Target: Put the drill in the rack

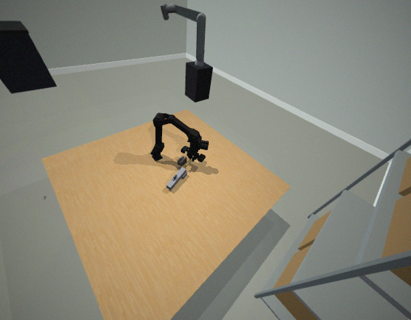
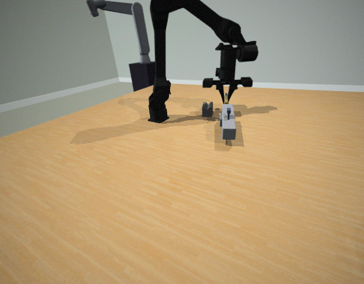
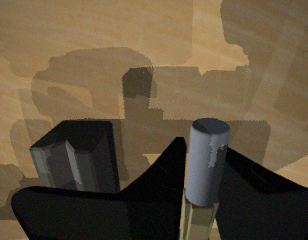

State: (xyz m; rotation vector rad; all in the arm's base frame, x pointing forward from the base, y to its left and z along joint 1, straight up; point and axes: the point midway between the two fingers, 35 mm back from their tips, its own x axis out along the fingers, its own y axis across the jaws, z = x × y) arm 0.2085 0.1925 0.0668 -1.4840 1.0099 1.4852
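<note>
Right now my gripper tip is 5 cm past the rack, 6 cm to the left of it and 1 cm above it. From my gripper tip the other things lie so: drill (1 cm ahead, 4 cm to the right, 3 cm above); then dark key (9 cm ahead, 21 cm to the right, 2 cm above); then light grey block (8 cm ahead, 19 cm to the right).
</note>
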